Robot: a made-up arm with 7 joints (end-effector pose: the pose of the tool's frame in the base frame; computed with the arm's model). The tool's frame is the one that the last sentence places.
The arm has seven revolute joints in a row. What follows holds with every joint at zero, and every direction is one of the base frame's.
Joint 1 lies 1.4 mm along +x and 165.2 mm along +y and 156.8 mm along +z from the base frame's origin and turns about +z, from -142.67 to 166.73 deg.
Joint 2 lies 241.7 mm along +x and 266.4 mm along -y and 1.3 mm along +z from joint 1 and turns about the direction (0.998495, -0.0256, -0.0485), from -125.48 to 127.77 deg.
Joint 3 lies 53.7 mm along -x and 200.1 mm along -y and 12.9 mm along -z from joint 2 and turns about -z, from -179.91 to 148.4 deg.
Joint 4 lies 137.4 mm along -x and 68 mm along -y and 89.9 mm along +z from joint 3 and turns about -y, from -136.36 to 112.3 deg.
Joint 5 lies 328.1 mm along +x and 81.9 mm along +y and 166.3 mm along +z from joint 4 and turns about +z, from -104.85 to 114.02 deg.
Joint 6 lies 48.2 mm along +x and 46.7 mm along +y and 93.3 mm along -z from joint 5 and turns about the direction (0.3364, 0.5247, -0.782), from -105.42 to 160.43 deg.
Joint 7 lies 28 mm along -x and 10.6 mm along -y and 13.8 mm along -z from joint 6 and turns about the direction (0.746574, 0.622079, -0.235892), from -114.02 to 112.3 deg.
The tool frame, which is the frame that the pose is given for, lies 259.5 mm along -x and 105 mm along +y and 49.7 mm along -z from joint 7; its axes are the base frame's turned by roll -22.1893, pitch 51.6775 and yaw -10.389 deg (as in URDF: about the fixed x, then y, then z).
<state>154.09 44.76 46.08 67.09 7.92 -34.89 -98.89</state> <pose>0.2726 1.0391 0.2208 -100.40 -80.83 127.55</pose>
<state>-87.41 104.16 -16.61 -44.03 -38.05 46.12 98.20</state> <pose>-0.3084 -0.3827 0.0138 -134.48 -50.48 -23.38</pose>
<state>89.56 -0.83 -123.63 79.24 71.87 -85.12 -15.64</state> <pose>0.3899 0.2971 0.7291 -151.28 22.19 -55.02</pose>
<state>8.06 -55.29 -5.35 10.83 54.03 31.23 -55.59</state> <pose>0.2508 -0.2258 0.4053 -118.20 26.05 6.61</pose>
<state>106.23 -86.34 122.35 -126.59 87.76 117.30 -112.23</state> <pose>0.2797 0.3611 0.1934 -52.71 62.46 63.31</pose>
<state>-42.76 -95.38 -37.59 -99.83 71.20 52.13 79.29</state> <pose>-0.1518 -0.4087 0.2119 -58.08 10.35 86.74</pose>
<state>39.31 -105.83 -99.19 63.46 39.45 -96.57 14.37</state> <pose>0.1349 0.4913 0.0727 -19.46 11.20 -134.59</pose>
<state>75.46 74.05 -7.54 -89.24 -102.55 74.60 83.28</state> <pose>0.2369 0.5342 -0.1560 -77.63 53.13 -164.14</pose>
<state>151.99 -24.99 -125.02 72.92 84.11 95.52 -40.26</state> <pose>-0.0004 0.8840 0.4479 -44.78 23.04 -101.62</pose>
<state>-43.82 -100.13 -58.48 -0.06 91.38 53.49 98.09</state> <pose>0.2593 0.1174 0.0671 -109.82 -42.77 150.58</pose>
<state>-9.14 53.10 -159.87 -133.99 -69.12 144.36 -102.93</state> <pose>0.4974 -0.1083 -0.5384 -36.91 -18.65 -115.20</pose>
